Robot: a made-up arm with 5 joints.
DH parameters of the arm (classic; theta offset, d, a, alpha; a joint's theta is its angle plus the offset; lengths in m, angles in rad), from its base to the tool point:
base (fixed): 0 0 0.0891 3.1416
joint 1: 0 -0.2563 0.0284 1.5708
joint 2: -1.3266 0 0.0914 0
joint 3: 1.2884 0 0.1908 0
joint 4: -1.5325 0.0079 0 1.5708
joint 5: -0.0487 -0.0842 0 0
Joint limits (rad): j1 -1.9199..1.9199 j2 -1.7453..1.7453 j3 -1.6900..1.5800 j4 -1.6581..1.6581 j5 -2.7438..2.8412
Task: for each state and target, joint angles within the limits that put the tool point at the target. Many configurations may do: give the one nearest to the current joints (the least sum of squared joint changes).
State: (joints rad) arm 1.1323 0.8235 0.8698 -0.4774 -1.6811
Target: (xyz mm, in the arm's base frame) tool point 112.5 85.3 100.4
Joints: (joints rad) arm 1.7491 1.0803 1.4865 -0.3739 -1.6811
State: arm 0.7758 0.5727 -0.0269 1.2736 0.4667
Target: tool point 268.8 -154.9 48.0
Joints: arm 0.7447 1.1308 -0.2512 0.7871 0.4667
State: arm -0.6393 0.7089 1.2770 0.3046 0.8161
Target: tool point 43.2 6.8 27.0
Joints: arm -0.0240 1.4330 0.7882 0.0668 0.8161
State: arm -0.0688 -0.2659 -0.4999 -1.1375 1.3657
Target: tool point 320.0 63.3 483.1
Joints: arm -0.2346 -0.0378 -0.2089 -1.2165 1.3657
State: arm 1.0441 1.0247 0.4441 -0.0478 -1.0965
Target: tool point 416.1 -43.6 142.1
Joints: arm 0.1565 0.7950 -0.0902 -0.1751 -1.0965
